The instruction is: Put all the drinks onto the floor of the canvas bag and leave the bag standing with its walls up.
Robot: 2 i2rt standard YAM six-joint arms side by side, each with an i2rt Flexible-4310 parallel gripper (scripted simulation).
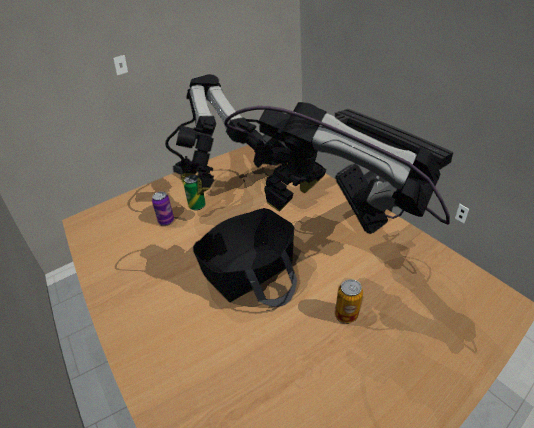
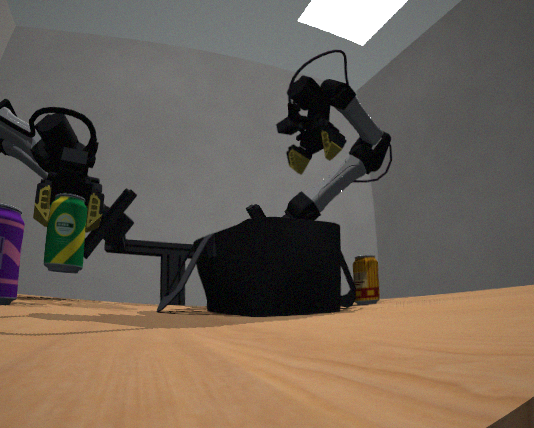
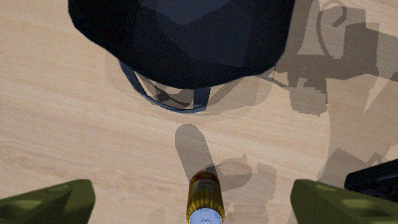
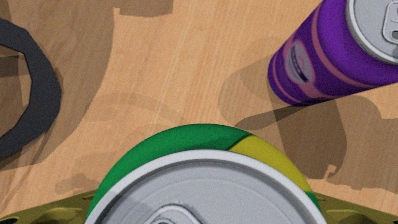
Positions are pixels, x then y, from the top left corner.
Labels:
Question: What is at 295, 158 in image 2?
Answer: My left gripper.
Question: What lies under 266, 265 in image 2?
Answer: A black canvas bag.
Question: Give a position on a black canvas bag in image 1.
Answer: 231, 238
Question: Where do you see an orange can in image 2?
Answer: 365, 268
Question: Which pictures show my left gripper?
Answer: Image 1, image 2 and image 3 only.

